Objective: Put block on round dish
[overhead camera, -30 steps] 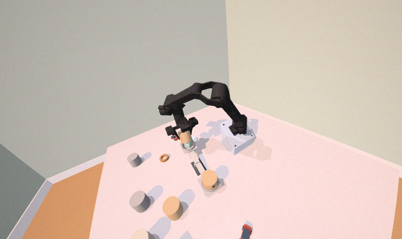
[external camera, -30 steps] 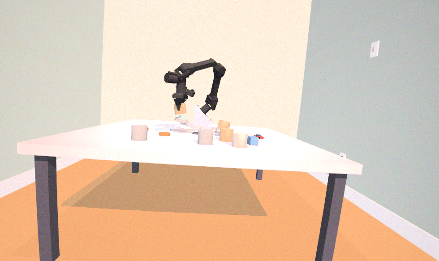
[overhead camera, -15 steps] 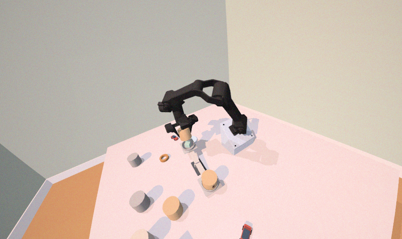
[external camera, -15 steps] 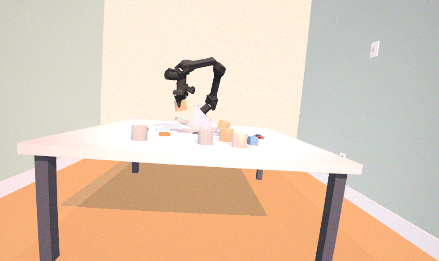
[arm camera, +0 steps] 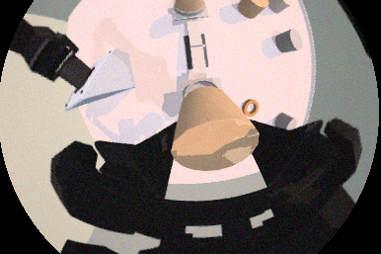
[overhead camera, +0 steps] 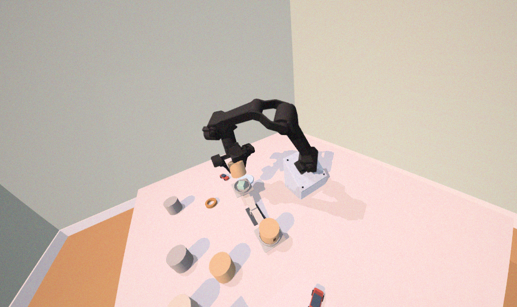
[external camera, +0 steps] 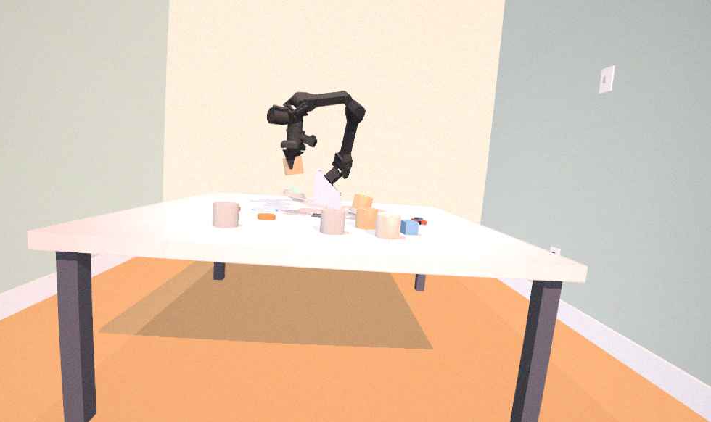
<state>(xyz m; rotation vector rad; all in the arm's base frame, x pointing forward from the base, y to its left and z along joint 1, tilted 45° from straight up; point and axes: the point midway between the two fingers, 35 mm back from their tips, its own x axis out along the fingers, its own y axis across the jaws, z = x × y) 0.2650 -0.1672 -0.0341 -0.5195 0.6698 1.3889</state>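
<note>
My gripper tip is now 60 mm past the pale round dish, 100 mm to the left of it and 170 mm above it. The rest, counted from my gripper tip: balance beam 20 mm ahead, 130 mm to the left, 130 mm below; balance 20 mm ahead, 130 mm to the left, 150 mm below; blue block 280 mm ahead, 390 mm to the left, 150 mm below.
</note>
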